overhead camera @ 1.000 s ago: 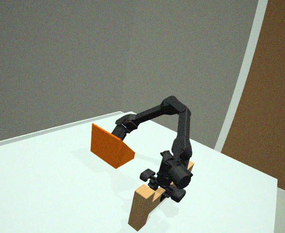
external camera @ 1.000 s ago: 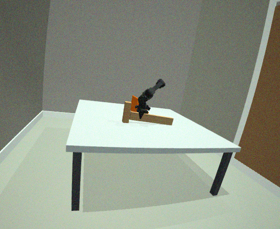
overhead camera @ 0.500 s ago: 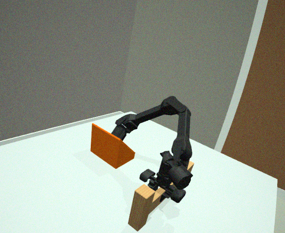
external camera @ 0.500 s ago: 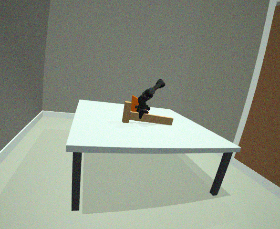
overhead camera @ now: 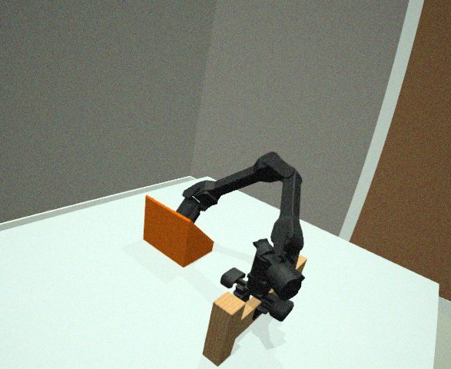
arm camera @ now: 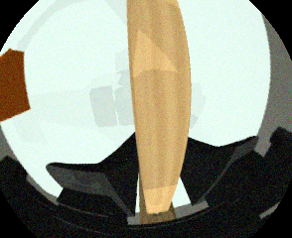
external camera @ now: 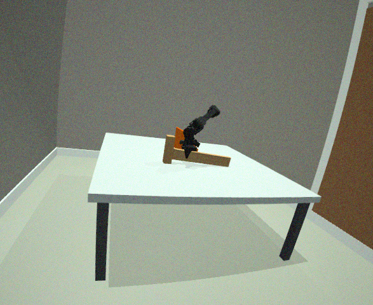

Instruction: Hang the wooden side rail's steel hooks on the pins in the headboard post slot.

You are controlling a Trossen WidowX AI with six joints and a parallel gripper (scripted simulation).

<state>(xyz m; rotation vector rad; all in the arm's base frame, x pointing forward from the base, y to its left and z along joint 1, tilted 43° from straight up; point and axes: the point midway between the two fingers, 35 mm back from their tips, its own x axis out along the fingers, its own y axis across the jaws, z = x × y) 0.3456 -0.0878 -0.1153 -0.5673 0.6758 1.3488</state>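
Right now the wooden headboard post is 1 cm behind my gripper tip, 12 cm to the right of it and 4 cm above it.
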